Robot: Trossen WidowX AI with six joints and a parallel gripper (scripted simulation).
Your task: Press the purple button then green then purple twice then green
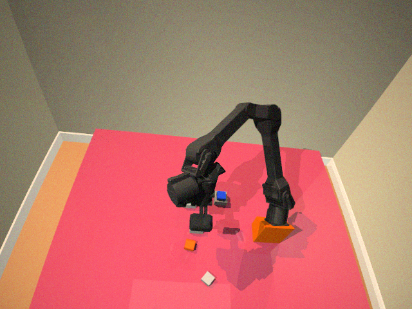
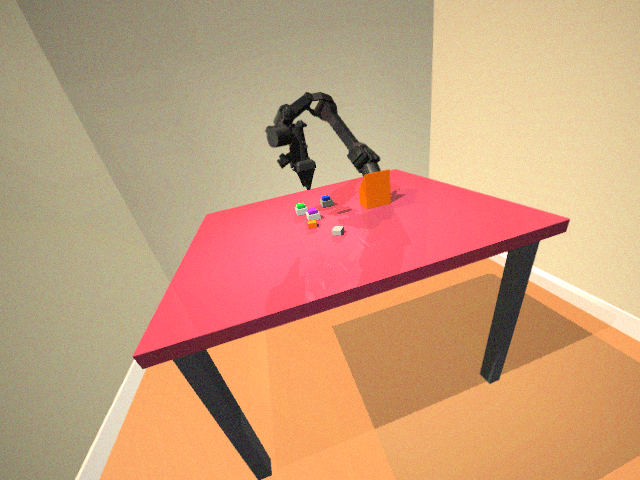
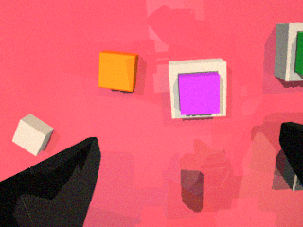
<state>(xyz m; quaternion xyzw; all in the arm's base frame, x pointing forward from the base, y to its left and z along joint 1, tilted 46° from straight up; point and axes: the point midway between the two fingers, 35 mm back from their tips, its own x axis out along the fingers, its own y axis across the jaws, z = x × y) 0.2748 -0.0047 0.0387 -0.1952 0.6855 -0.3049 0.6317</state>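
Right now my gripper tip is 1 cm past the purple button, 1 cm to the left of it and 10 cm above it. The rest, counted from my gripper tip: orange block 2 cm ahead, 6 cm to the left, 12 cm below; then green button 1 cm ahead, 11 cm to the right, 10 cm below; then blue button 11 cm behind, 12 cm to the right, 10 cm below.
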